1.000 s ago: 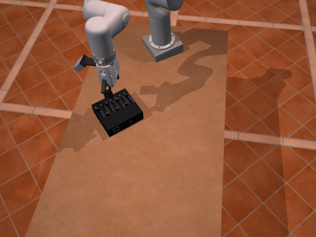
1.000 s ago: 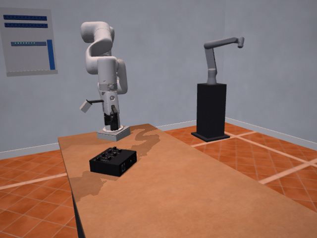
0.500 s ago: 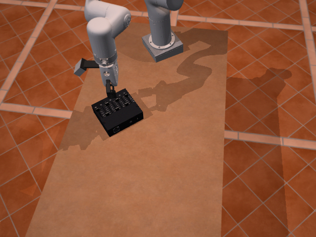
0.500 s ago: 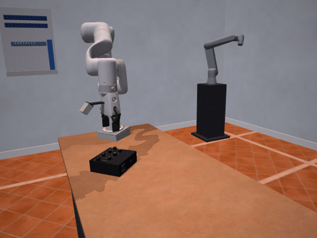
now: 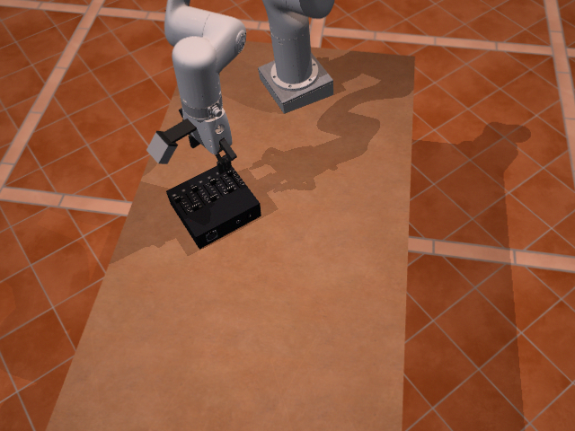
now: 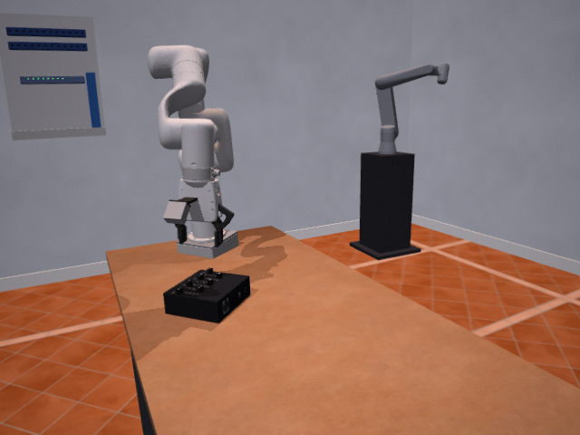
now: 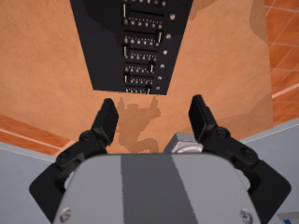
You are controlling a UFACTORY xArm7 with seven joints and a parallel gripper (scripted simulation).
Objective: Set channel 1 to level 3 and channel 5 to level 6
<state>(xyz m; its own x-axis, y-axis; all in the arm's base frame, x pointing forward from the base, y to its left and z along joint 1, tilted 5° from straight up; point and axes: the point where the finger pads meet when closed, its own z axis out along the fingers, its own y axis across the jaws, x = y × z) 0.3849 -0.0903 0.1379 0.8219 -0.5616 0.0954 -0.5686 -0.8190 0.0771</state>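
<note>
The channel 1 fader cap is 90 mm below my hand, 30 mm behind it and 20 mm to the left of it. Also, from my hand: channel 2 fader cap (90 mm below, 40 mm to the left, 20 mm ahead).
</note>
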